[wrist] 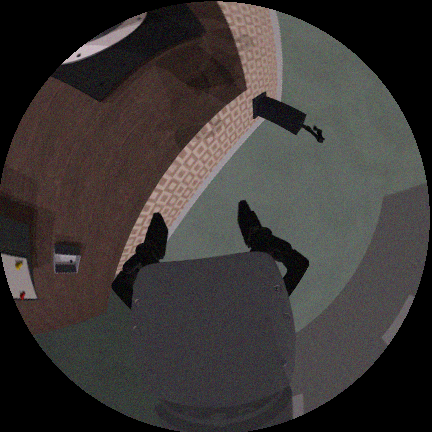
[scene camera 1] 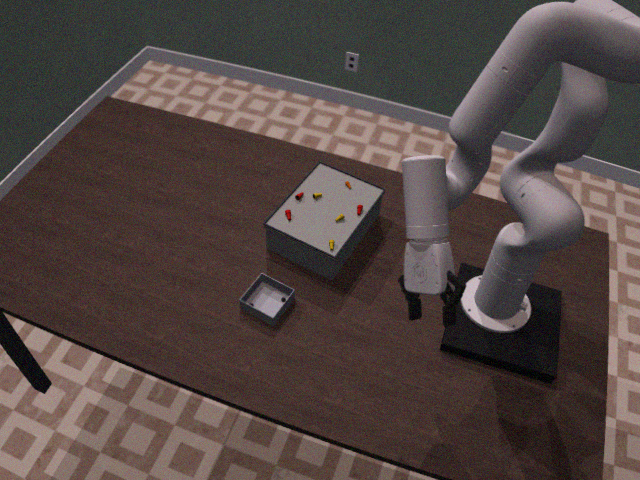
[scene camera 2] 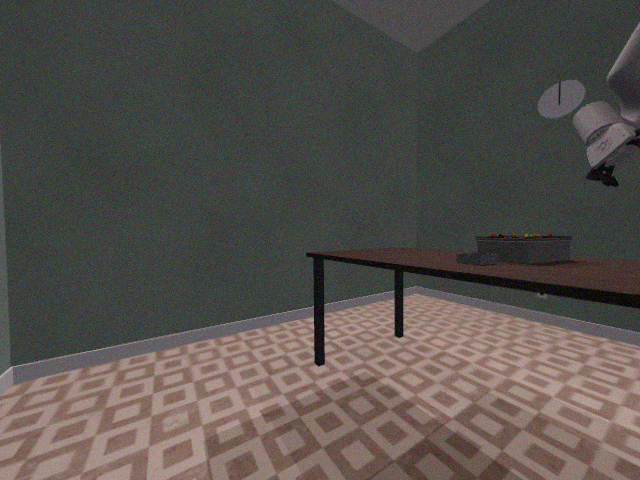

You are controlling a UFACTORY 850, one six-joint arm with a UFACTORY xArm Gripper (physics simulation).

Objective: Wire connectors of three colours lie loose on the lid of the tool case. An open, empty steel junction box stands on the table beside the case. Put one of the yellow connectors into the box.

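Three yellow connectors lie on the pale lid of the tool case (scene camera 1: pixel 310 222) (scene camera 2: pixel 524 250) (wrist: pixel 14 282): one (scene camera 1: pixel 331 244) near the front corner, one (scene camera 1: pixel 339 218) farther back, and one (scene camera 1: pixel 317 195) towards the left rear. A yellow connector (wrist: pixel 19 265) also shows at the left edge of the wrist view. The open steel junction box (scene camera 1: pixel 258 313) (scene camera 2: pixel 476 258) (wrist: pixel 66 249) stands on the table in front of the case; no connector shows inside. My gripper (scene camera 1: pixel 431 316) (scene camera 2: pixel 604 179) (wrist: pixel 200 215) is open and empty, high above the table, right of the case and box in scene camera 1.
Red connectors (scene camera 1: pixel 288 214) (scene camera 1: pixel 299 195) (scene camera 1: pixel 359 209) and an orange one (scene camera 1: pixel 348 184) share the lid. The arm's black base plate (scene camera 1: pixel 506 356) is at the table's right. The case stands taller than the box. A dark blocky object (wrist: pixel 280 114) stands beyond the table in the wrist view.
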